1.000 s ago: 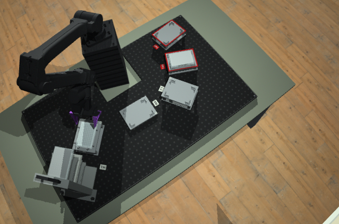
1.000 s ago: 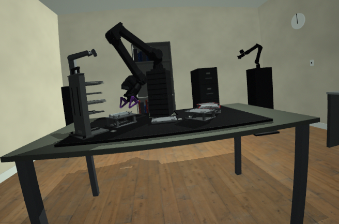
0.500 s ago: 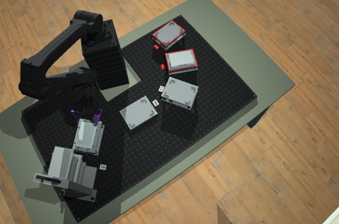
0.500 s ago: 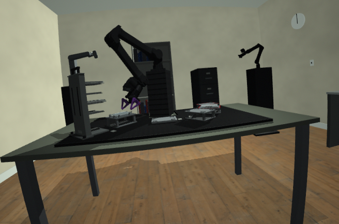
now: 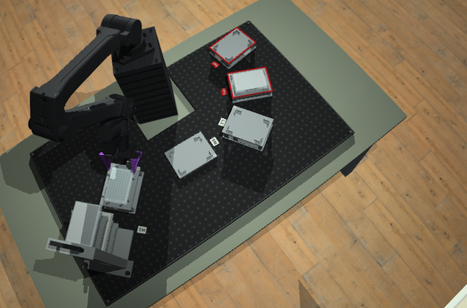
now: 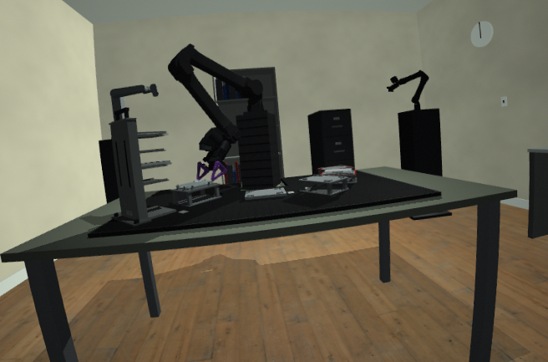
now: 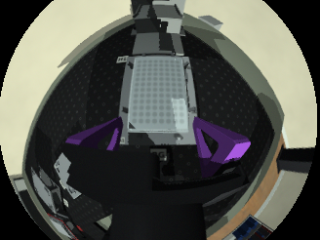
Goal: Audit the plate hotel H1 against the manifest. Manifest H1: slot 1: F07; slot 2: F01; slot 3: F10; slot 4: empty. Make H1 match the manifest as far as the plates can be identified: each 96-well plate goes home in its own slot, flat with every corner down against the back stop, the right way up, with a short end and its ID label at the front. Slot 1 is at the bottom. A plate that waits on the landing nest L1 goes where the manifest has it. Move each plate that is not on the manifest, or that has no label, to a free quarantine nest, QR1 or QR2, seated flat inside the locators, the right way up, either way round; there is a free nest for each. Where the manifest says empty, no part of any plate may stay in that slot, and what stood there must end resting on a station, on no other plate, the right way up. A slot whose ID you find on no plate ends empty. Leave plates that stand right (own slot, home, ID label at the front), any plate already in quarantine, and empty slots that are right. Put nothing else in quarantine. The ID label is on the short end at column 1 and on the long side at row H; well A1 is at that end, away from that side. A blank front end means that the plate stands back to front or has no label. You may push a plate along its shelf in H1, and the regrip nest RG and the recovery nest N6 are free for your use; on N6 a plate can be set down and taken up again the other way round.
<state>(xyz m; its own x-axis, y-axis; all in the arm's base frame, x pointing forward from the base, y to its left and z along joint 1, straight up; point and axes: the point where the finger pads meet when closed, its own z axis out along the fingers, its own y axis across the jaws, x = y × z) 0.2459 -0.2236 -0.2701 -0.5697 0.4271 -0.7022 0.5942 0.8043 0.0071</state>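
My gripper is now 4 cm short of the regrip nest RG, 3 cm to the left of it and 3 cm above it. The rest, counted from my hand: plate hotel H1: 26 cm ahead, 19 cm to the right, 8 cm above; recovery nest N6: 4 cm ahead, 25 cm to the left, 8 cm below; grey 96-well plate: 19 cm ahead, 14 cm to the right, 20 cm above.
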